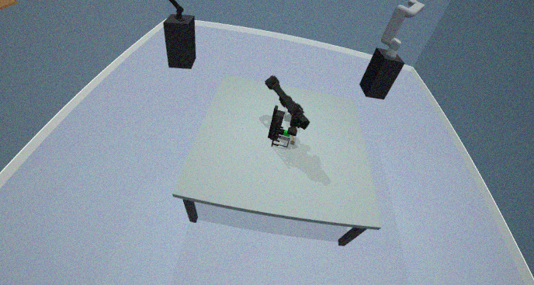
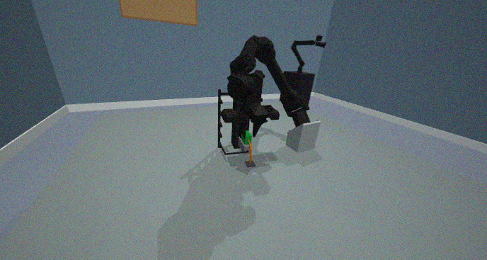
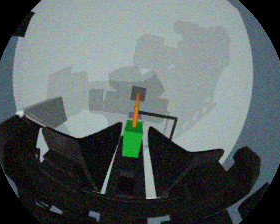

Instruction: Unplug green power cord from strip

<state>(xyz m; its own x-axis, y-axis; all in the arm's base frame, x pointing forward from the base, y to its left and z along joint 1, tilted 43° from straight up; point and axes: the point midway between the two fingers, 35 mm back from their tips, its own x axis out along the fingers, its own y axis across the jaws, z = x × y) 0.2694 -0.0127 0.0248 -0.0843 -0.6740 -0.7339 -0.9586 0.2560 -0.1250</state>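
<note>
Right now the green plug is 1 cm behind my gripper tip, 5 cm to the right of it and 1 cm below it. Also, from my gripper tip: grey block 1 cm ahead, 3 cm to the left, 9 cm below.
</note>
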